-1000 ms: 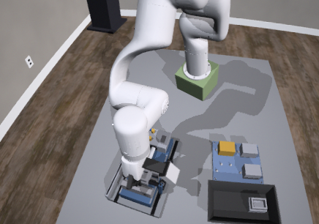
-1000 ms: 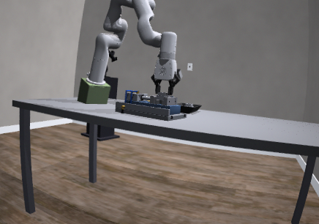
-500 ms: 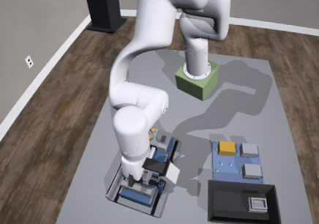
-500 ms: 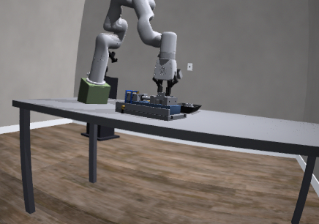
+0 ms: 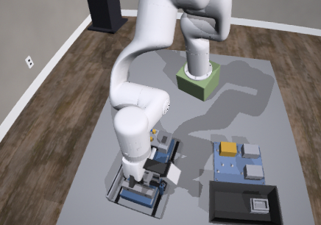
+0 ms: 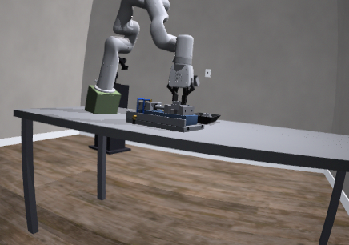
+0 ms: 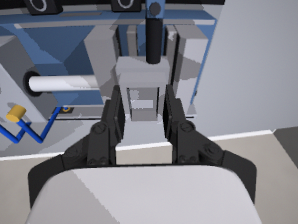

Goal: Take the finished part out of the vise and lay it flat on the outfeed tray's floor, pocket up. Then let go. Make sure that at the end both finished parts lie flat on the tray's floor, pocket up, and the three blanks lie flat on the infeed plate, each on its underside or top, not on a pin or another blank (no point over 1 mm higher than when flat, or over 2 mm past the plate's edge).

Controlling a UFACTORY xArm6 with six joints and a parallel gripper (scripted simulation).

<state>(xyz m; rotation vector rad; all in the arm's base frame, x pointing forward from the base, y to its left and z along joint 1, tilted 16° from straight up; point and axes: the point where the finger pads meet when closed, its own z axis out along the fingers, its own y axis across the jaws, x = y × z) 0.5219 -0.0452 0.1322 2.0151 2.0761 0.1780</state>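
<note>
The white rod lies 80 mm behind my hand and 40 mm below it. Also, from my hand: blue fixture plate 310 mm to the left, 200 mm behind, 120 mm below; then orange block 260 mm to the left, 240 mm behind, 100 mm below.
</note>
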